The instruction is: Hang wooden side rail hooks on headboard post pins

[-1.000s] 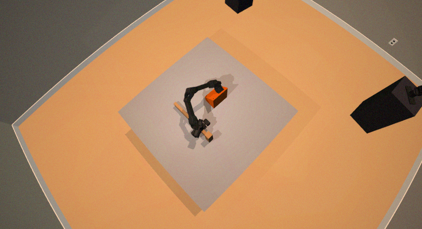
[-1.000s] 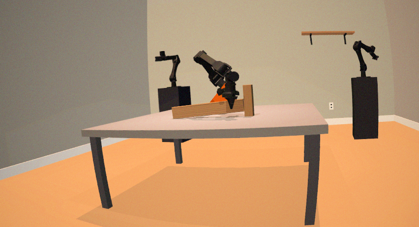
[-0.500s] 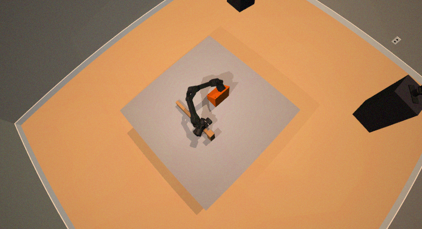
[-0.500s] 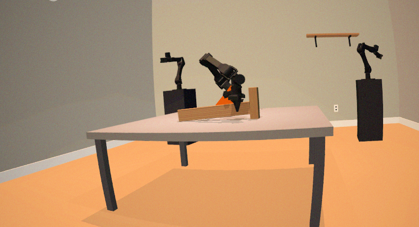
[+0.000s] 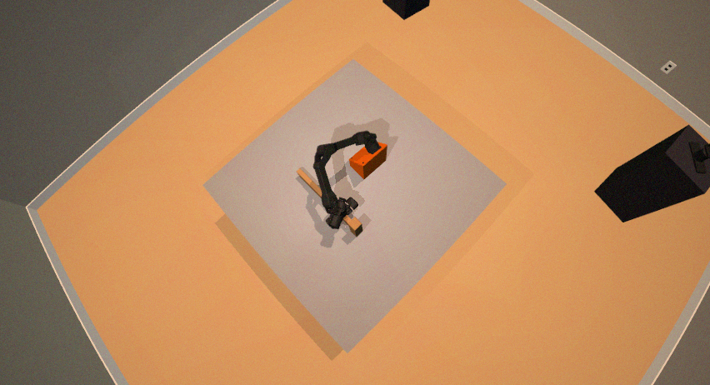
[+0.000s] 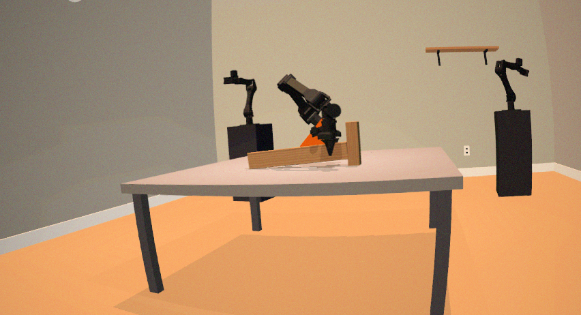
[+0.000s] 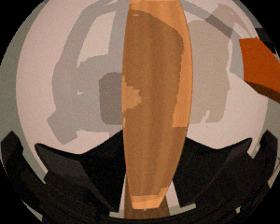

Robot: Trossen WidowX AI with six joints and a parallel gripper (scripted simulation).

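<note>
Right now my gripper tip is 10 mm past the headboard post, 100 mm to the right of it and 40 mm below it.
</note>
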